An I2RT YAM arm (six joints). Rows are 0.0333 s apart.
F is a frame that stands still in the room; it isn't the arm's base.
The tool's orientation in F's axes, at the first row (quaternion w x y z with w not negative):
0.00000, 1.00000, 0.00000, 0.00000
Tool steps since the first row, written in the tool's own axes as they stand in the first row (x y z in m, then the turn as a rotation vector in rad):
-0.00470, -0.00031, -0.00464, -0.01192, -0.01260, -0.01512
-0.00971, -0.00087, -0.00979, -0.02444, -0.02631, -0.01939
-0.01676, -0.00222, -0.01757, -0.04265, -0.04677, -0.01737
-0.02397, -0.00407, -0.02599, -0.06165, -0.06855, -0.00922
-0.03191, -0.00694, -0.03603, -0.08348, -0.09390, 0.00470
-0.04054, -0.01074, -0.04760, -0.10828, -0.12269, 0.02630
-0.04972, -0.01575, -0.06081, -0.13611, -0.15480, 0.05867
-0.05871, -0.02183, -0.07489, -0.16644, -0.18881, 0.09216
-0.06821, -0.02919, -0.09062, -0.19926, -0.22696, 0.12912
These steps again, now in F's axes. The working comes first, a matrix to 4 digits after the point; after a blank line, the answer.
The tool's axes in the first row as the columns of a matrix, in F's axes (used below as rounded here):
1.0000, 0.0000, 0.0000
0.0000, -1.0000, 0.0000
0.0000, 0.0000, -1.0000

-0.00470, 0.00031, 0.00464, -0.01192, 0.01260, 0.01512
-0.00971, 0.00087, 0.00979, -0.02444, 0.02631, 0.01939
-0.01676, 0.00222, 0.01757, -0.04265, 0.04677, 0.01737
-0.02397, 0.00407, 0.02599, -0.06165, 0.06855, 0.00922
-0.03191, 0.00694, 0.03603, -0.08348, 0.09390, -0.00470
-0.04054, 0.01074, 0.04760, -0.10828, 0.12269, -0.02630
-0.04972, 0.01575, 0.06081, -0.13611, 0.15480, -0.05867
-0.05871, 0.02183, 0.07489, -0.16644, 0.18881, -0.09216
-0.06821, 0.02919, 0.09062, -0.19926, 0.22696, -0.12912

